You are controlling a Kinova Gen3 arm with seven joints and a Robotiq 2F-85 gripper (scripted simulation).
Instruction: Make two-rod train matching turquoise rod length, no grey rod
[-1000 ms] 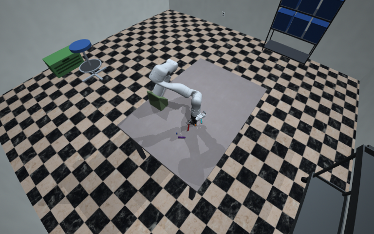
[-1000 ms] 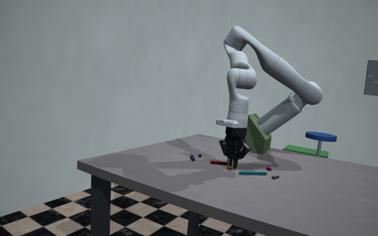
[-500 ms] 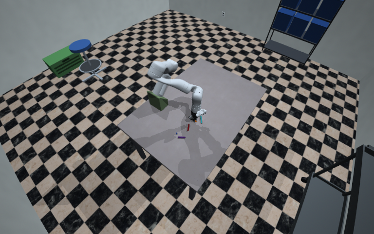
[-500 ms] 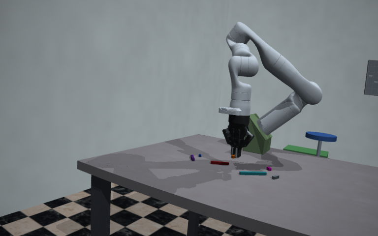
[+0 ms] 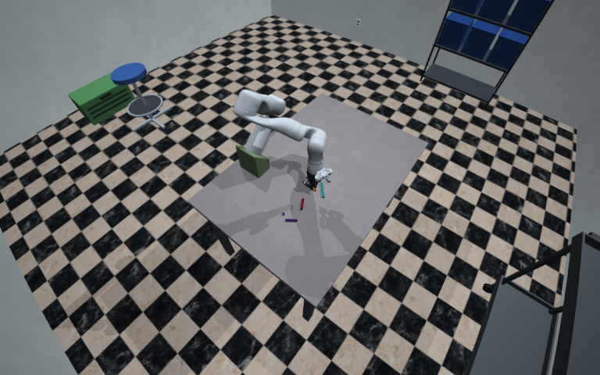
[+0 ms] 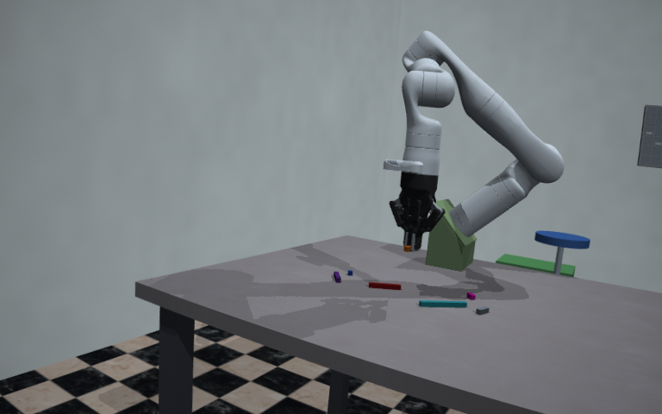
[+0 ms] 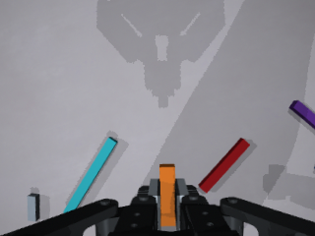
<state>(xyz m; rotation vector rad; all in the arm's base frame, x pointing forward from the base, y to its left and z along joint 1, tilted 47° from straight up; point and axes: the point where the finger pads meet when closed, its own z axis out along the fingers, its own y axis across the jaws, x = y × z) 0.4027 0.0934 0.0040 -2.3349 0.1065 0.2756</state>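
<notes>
Now: hand 1 cm past the red rod, 6 cm to the left of it and 11 cm above it. From my hand the other things lie so: magenta rod 11 cm behind, 10 cm to the left, 11 cm below; turquoise rod 8 cm to the left, 11 cm below; orange rod 1 cm below.
</notes>
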